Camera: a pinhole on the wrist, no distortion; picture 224 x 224 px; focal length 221.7 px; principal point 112.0 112.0 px. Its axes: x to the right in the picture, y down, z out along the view. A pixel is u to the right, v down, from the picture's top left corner.
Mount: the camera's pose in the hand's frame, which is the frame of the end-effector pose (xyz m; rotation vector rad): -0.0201 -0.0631 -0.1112 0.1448 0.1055 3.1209
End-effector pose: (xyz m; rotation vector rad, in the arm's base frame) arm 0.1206 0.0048 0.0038 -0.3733 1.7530 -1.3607
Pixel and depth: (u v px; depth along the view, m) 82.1 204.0 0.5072
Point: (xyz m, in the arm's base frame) 0.3123 -0.4004 0.1651
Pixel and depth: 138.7 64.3 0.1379
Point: 0.1475 -0.0040 0.0348
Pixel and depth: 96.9 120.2 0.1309
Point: 0.1188 -0.0289 0.0560
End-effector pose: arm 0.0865 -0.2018 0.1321 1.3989 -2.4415 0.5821
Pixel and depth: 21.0 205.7 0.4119
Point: 0.1693 -0.5756 -0.0063
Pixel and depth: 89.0 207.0 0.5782
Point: 0.2629 -0.6158 -0.1924
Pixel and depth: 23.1 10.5 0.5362
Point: -0.2337 -0.4721 -0.1493
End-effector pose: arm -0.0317 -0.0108 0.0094 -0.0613 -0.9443 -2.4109
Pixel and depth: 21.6 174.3 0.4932
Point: -0.3648 0.2246 0.2336
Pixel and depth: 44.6 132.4 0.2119
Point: -0.1350 0.0621 0.0525
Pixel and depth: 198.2 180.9 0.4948
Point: -0.0412 0.4390 0.1672
